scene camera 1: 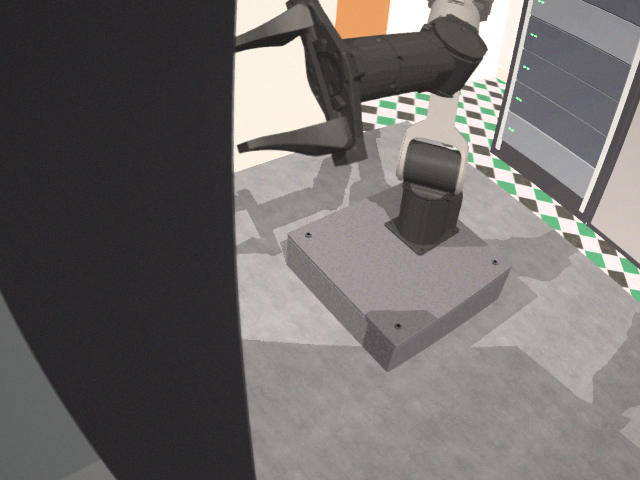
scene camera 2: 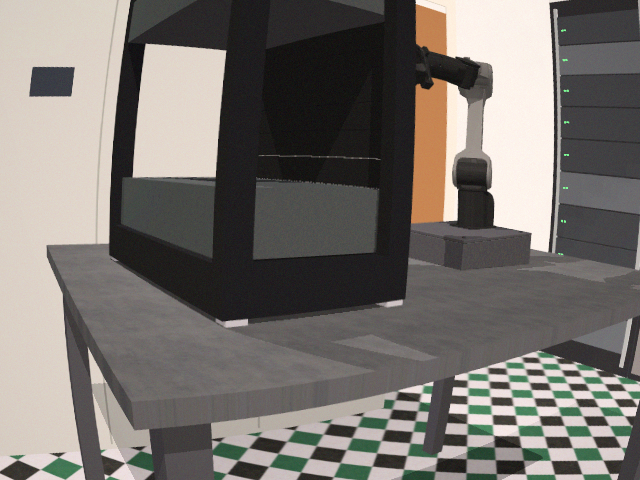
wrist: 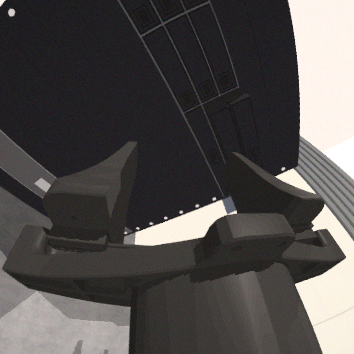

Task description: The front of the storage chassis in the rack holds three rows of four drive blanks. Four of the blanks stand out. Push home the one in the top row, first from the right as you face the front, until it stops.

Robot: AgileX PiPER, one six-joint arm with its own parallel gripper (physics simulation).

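Note:
The dark rack shows as a broad black side in scene camera 1 (scene camera 1: pixel 118 206) and as an open frame in scene camera 2 (scene camera 2: pixel 240 170). In the wrist view, three rows of dark drive blanks run slantwise at the upper right. The top row's first blank from the right (wrist: pixel 245 127) is at the lower right end of the rows and appears to stand out, with a raised edge. My gripper (scene camera 1: pixel 237 97) (wrist: pixel 183 157) is open, with nothing between its fingers. It is in front of the rack, its tips left of that blank in the wrist view. Its fingers are hidden in scene camera 2.
The arm's grey base block (scene camera 1: pixel 392 273) (scene camera 2: pixel 485 250) stands on the grey table (scene camera 1: pixel 413 413) (scene camera 2: pixel 310 382). A server cabinet (scene camera 1: pixel 613 155) (scene camera 2: pixel 555 129) stands behind at the right. An orange door panel (scene camera 1: pixel 361 18) (scene camera 2: pixel 430 155) is behind the arm.

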